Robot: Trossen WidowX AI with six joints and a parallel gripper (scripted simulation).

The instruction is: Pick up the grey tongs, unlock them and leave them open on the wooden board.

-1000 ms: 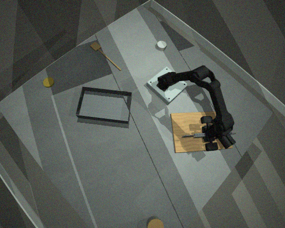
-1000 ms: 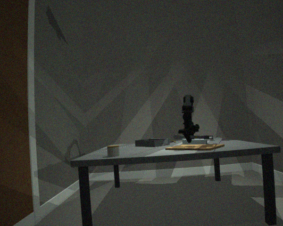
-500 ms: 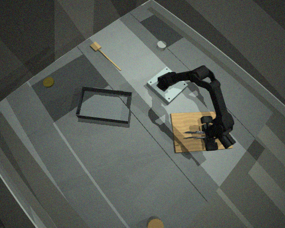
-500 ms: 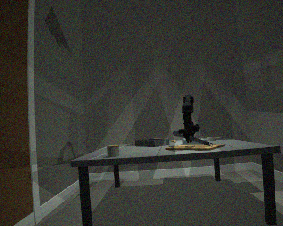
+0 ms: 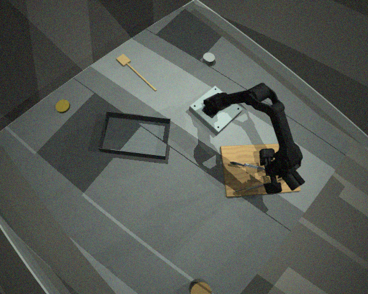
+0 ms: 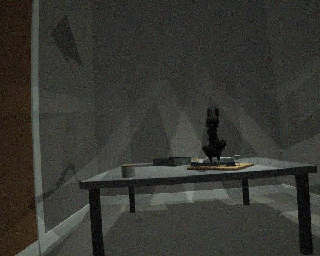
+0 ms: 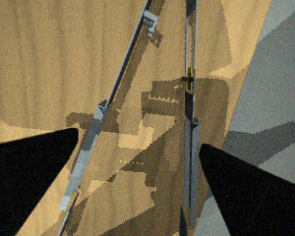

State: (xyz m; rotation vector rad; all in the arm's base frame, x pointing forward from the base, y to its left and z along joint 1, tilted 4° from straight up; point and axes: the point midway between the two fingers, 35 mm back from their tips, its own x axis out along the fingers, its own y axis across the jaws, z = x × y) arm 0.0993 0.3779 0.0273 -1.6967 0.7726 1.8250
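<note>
My gripper tip is 4 cm past the wooden board, 2 cm to the left of it and 4 cm above it. From my gripper tip the other things lie so: yellow lock piece 1 cm behind, 5 cm to the left, 2 cm below; white disc 36 cm behind, 59 cm to the right, 3 cm below; roasting tin 23 cm ahead, 56 cm to the right, 2 cm below.
</note>
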